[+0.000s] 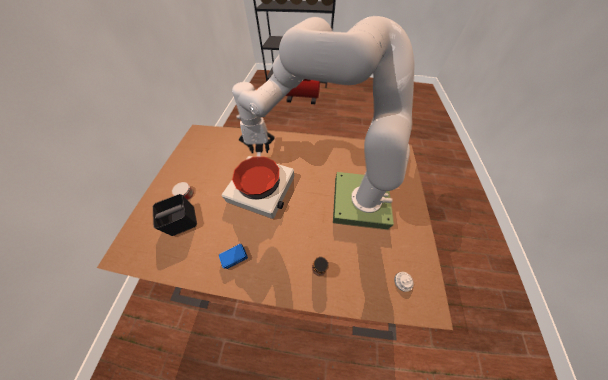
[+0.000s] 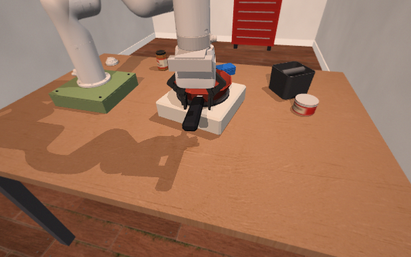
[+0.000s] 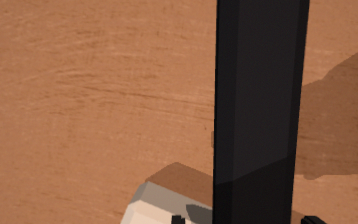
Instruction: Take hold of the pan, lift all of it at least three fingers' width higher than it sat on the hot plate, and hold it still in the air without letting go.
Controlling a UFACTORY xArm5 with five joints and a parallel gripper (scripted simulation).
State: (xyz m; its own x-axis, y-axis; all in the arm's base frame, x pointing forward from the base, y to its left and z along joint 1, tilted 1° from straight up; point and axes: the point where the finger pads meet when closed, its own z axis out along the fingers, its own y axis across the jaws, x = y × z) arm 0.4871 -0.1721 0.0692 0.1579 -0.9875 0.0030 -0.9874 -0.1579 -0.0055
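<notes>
Right now my hand is 1 cm past the red pan, 8 cm to the right of it and 1 cm above it. The rest, counted from my hand: blue block 1 cm ahead, 46 cm to the left, 10 cm below; hot plate 4 cm behind, 15 cm to the left, 8 cm below; white disc 62 cm behind, 47 cm to the left, 11 cm below.
</notes>
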